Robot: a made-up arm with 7 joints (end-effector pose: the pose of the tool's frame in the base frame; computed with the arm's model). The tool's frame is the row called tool. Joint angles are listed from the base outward.
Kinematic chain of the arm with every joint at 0, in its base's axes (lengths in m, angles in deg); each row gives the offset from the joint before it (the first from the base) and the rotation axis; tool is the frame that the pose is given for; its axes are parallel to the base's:
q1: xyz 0 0 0.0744 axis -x
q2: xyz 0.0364 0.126 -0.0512 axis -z
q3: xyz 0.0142 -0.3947 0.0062 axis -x
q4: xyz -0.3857 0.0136 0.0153 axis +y
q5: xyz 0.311 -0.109 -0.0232 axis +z
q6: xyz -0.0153 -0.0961 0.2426 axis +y
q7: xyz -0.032 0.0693 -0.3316 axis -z
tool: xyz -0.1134 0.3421 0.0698
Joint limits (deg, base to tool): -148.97..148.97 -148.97..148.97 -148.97..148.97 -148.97..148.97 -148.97..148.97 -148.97..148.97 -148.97..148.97
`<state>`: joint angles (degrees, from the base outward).
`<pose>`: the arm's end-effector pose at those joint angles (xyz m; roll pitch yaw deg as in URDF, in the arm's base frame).
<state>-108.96 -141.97 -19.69 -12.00 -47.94 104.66 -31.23</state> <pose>0.4367 -0.7204 0.2211 -4.02 7.66 141.22</pose>
Working (the frame after each row of the table, in the pose's form):
after q1: 0.0000 0.0000 0.0744 108.96 0.00 0.00
after q2: 0.0364 0.0075 0.2102 -113.56 -35.64 -165.74
after q3: 0.2684 -0.1022 0.5105 -93.87 -35.64 -165.74
after q4: 0.5675 -0.0410 0.2739 -102.17 -33.95 -151.26
after q5: 0.3960 -0.1354 0.5400 -143.68 -77.47 -105.11
after q6: 0.5751 -0.3204 0.4950 -7.41 4.47 109.97
after q7: 0.5706 -0.3840 0.1608 -4.02 7.66 141.22

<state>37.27 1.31 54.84 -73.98 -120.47 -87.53 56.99</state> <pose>-0.6149 0.2985 0.6171 162.70 23.22 -142.67</pose>
Working (the frame after each row of the table, in the pose's form):
after q1: 0.0000 0.0000 0.0744 -37.27 0.00 0.00
after q2: 0.0364 0.0693 -0.0426 -37.26 -0.79 -1.04
after q3: 0.0416 -0.2413 0.2014 -92.10 -0.79 -1.04
after q4: -0.3436 -0.2195 0.1819 -91.34 1.80 72.90
after q5: -0.2314 0.0749 0.2816 92.80 -61.30 -109.51
after q6: -0.4845 0.0720 0.2164 151.34 -0.82 164.13
after q7: -0.4761 -0.0325 0.5401 162.70 23.22 -142.67

